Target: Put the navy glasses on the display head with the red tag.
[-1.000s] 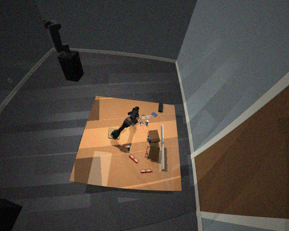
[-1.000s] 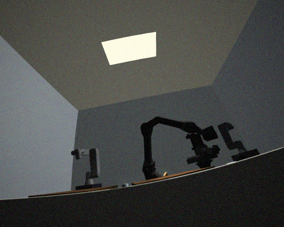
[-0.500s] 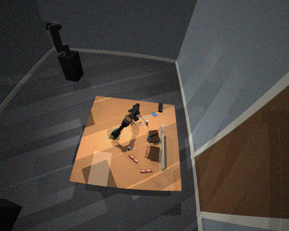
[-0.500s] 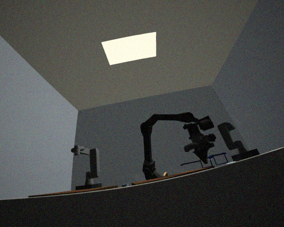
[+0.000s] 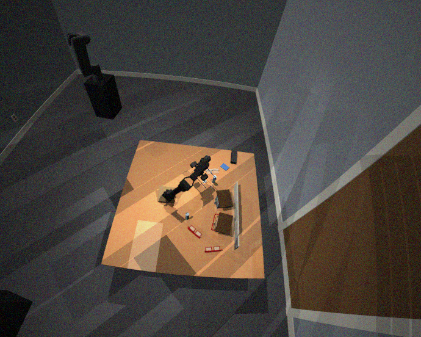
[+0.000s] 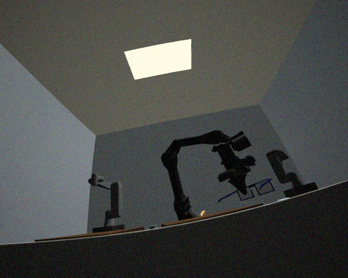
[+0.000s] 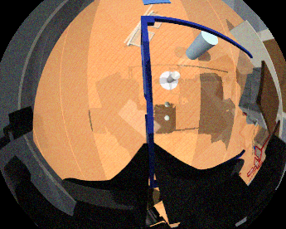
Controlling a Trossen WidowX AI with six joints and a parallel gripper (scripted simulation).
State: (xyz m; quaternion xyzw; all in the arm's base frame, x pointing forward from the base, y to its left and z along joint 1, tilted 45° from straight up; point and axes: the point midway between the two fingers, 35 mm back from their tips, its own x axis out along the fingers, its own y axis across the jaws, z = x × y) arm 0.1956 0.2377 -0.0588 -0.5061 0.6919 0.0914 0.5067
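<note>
Now: the grey upright form 70 mm ahead of my gripper tip, 30 mm to the left of it and 120 mm below it. Also, from my gripper tip: blue card (240 mm ahead, 260 mm to the left, 140 mm below); then dark block (330 mm ahead, 400 mm to the left, 120 mm below).
</note>
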